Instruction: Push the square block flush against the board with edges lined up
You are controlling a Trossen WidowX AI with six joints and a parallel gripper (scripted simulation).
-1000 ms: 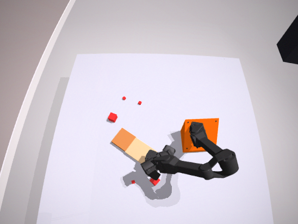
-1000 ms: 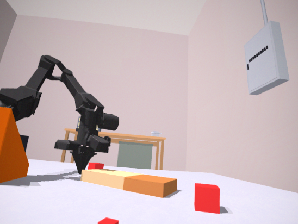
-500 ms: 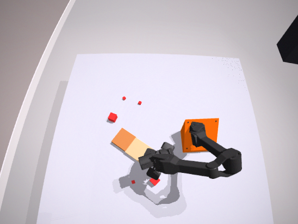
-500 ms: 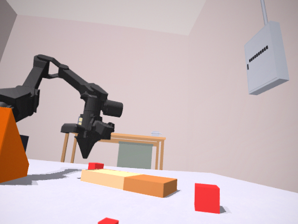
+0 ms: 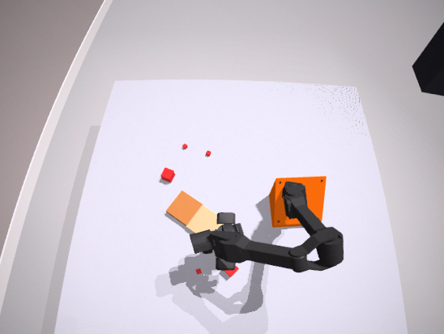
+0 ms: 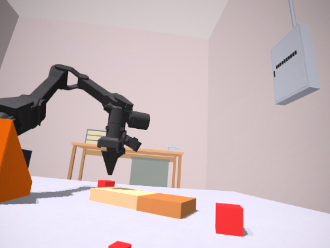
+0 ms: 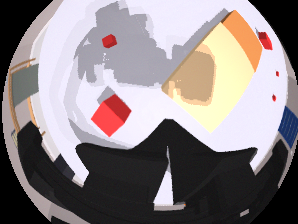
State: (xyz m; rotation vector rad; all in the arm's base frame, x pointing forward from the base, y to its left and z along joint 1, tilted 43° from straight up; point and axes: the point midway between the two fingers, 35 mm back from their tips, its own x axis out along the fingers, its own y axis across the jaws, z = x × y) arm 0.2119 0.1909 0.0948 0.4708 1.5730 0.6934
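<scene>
My gripper tip is 70 mm to the left of the board, 60 mm short of it and 50 mm above it. The rest, counted from my gripper tip: square block (170 mm ahead, 130 mm to the right, 50 mm below).
</scene>
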